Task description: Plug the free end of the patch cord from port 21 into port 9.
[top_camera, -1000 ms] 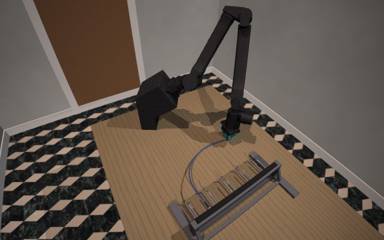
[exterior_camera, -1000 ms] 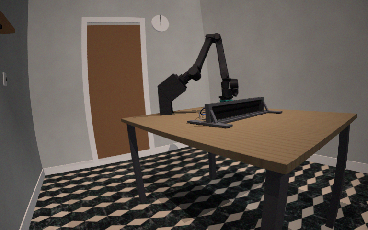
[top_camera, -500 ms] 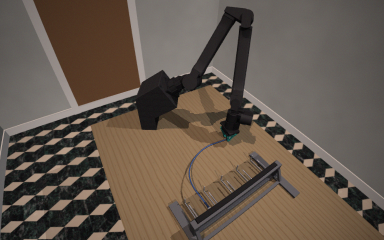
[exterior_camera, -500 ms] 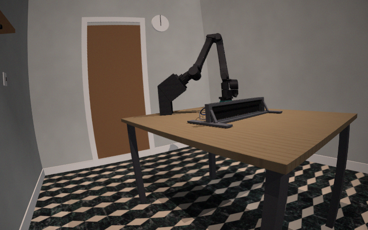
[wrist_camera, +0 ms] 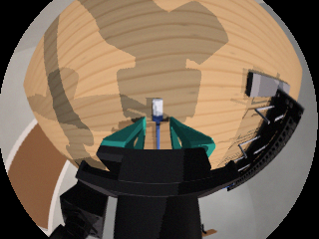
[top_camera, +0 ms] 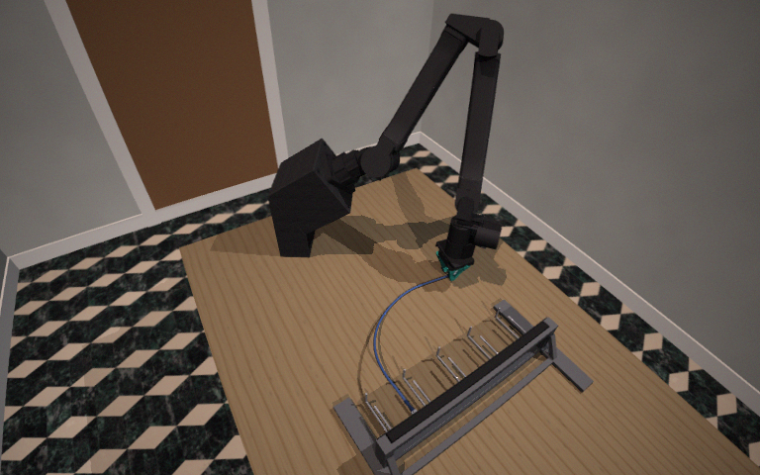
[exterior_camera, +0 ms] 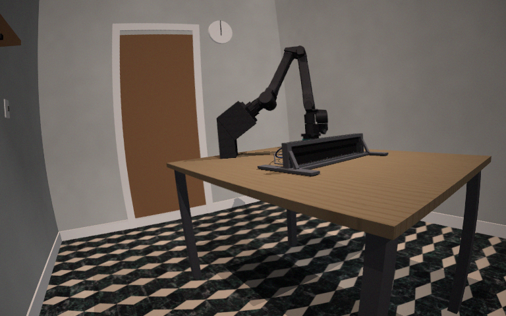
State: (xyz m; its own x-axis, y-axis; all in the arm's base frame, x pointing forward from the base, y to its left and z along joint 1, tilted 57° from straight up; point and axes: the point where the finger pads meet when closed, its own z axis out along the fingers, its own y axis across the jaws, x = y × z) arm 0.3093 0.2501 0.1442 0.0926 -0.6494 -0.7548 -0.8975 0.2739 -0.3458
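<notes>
My gripper is now 2 cm to the right of the plug and 1 cm above it.
</notes>
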